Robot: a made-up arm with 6 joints. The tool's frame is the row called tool. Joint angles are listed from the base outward. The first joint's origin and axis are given. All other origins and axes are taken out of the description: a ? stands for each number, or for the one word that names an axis. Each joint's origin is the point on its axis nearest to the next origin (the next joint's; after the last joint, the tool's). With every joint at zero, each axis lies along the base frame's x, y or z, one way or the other. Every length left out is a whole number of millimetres.
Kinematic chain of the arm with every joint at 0, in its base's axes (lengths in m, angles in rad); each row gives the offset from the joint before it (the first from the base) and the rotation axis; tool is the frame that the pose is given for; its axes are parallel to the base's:
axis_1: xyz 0 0 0.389 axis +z
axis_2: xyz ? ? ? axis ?
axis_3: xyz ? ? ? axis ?
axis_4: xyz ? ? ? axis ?
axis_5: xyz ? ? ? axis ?
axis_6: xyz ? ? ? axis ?
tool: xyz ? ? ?
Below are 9 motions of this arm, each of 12 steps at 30 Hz.
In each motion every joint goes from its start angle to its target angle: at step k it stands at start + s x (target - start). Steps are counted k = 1, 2, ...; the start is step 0. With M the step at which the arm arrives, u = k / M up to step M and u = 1 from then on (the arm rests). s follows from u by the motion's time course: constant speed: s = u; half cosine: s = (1 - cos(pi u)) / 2; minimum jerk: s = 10 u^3 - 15 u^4 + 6 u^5.
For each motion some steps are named. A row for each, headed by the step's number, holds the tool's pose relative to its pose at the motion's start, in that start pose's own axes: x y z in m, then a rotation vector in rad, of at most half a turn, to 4 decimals.
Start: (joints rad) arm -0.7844 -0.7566 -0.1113 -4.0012 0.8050 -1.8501
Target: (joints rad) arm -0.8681 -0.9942 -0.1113 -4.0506 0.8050 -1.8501
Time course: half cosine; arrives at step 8
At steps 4, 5, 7, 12:
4: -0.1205 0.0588 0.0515 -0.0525 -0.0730 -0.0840
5: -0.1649 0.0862 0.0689 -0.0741 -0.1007 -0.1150
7: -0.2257 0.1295 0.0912 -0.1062 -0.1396 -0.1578
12: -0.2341 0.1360 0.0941 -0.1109 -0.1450 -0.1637

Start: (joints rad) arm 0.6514 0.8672 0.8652 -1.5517 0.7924 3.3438
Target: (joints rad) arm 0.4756 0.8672 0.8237 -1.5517 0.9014 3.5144
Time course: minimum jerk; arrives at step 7
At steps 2, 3, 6, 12:
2: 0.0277 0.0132 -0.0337 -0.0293 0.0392 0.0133
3: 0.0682 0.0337 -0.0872 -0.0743 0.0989 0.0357
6: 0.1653 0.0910 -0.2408 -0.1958 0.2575 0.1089
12: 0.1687 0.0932 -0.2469 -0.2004 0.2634 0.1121

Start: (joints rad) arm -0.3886 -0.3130 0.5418 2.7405 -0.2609 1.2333
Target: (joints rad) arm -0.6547 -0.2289 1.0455 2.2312 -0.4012 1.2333
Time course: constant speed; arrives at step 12
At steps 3, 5, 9, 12:
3: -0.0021 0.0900 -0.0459 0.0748 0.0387 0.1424
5: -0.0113 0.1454 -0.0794 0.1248 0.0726 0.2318
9: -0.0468 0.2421 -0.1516 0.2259 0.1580 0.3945
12: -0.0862 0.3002 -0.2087 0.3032 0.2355 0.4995

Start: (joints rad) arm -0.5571 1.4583 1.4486 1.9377 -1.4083 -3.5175
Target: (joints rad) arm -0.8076 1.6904 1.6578 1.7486 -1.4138 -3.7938
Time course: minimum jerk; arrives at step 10
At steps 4, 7, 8, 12:
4: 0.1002 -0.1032 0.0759 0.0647 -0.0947 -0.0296
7: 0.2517 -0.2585 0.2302 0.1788 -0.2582 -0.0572
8: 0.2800 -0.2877 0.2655 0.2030 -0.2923 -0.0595
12: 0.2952 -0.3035 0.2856 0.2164 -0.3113 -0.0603

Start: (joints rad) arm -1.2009 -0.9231 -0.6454 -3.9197 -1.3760 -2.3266
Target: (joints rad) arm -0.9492 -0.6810 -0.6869 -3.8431 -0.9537 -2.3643
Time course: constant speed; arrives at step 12
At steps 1, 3, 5, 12:
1: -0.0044 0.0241 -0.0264 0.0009 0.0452 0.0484
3: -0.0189 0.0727 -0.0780 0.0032 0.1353 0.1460
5: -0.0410 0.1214 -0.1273 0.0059 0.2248 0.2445
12: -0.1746 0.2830 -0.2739 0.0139 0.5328 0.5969

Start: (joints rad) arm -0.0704 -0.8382 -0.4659 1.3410 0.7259 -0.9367
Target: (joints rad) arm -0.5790 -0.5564 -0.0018 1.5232 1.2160 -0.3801
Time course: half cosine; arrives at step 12
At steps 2, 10, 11, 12:
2: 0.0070 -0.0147 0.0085 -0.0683 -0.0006 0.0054
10: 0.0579 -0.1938 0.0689 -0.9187 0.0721 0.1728
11: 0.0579 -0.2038 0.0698 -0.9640 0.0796 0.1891
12: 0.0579 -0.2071 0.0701 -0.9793 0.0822 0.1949

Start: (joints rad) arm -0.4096 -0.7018 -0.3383 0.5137 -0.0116 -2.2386
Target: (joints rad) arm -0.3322 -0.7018 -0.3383 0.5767 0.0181 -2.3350
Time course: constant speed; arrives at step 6
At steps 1, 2, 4, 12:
1: -0.0001 0.0001 -0.0064 0.0101 0.0150 0.0020
2: -0.0002 0.0001 -0.0128 0.0202 0.0300 0.0039
4: -0.0008 0.0003 -0.0256 0.0405 0.0603 0.0072
12: -0.0017 0.0006 -0.0384 0.0611 0.0909 0.0100

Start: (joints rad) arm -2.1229 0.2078 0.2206 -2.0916 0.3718 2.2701
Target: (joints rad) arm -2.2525 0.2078 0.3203 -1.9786 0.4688 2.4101
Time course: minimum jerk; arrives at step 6
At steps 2, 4, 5, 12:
2: 0.0004 -0.0432 0.0110 -0.0402 -0.0068 -0.0507
4: -0.0075 -0.1626 0.0399 -0.1504 -0.0156 -0.1952
5: -0.0125 -0.1983 0.0481 -0.1830 -0.0155 -0.2397
12: -0.0136 -0.2055 0.0498 -0.1897 -0.0153 -0.2488

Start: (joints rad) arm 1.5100 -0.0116 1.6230 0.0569 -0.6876 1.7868
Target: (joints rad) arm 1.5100 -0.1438 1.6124 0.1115 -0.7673 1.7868
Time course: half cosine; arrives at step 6
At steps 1, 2, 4, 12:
1: -0.0096 -0.0091 -0.0034 -0.0025 0.0032 -0.0021
2: -0.0363 -0.0334 -0.0126 -0.0092 0.0122 -0.0080
4: -0.1120 -0.0967 -0.0373 -0.0262 0.0381 -0.0235
12: -0.1515 -0.1266 -0.0494 -0.0339 0.0518 -0.0311

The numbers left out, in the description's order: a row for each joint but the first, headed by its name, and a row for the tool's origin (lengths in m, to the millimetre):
axis_2: xyz 0.163 0 0, axis +y
axis_3: xyz 0 0 0.808, axis -y
axis_4: xyz 0.72 0 0.256, axis -x
axis_5: xyz 0 0 0, axis -y
axis_6: xyz 0.236 0 0, axis -x
tool: xyz 0 0 0

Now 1 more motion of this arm.
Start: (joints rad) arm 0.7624 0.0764 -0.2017 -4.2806 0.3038 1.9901
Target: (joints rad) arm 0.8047 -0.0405 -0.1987 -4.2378 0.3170 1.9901
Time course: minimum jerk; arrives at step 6
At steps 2, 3, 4, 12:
2: -0.0243 -0.0002 -0.0234 -0.0187 0.0199 0.0090
3: -0.0588 -0.0012 -0.0547 -0.0444 0.0473 0.0217
4: -0.0943 -0.0030 -0.0846 -0.0697 0.0745 0.0347
12: -0.1206 -0.0047 -0.1054 -0.0879 0.0941 0.0443

